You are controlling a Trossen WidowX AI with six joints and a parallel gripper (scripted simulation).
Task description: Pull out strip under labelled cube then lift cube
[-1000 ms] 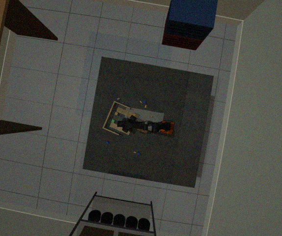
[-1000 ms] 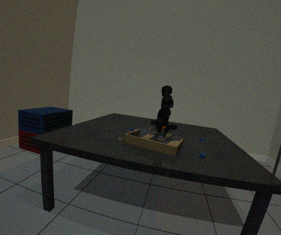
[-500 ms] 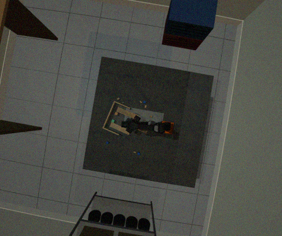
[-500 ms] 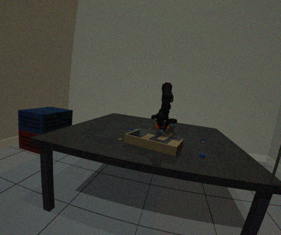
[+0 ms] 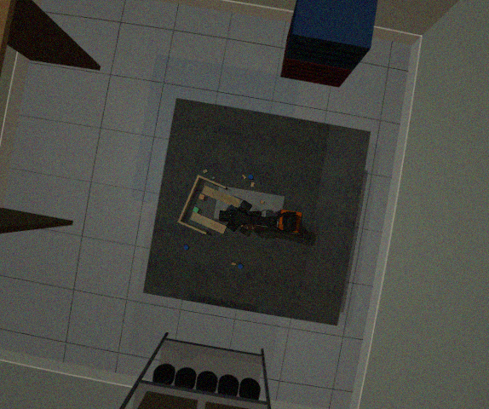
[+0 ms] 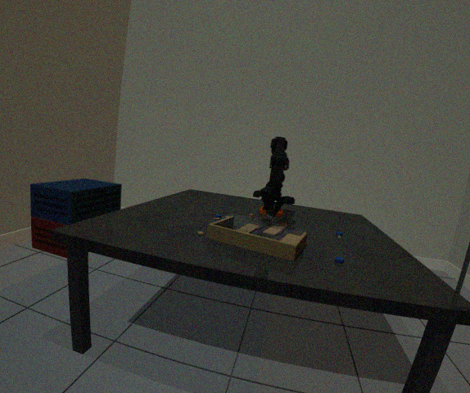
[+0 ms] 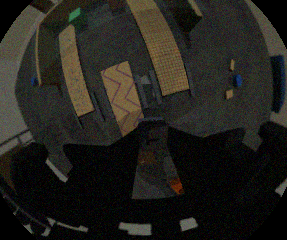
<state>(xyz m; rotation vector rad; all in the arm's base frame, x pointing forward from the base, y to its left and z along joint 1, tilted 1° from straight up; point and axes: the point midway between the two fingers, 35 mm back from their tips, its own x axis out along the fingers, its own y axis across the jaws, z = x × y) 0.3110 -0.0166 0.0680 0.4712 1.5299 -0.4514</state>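
The strip lies 10 mm ahead of my gripper tip, 40 mm to the left of it and 50 mm below it. Also, from my gripper tip: labelled cube (10 mm above).
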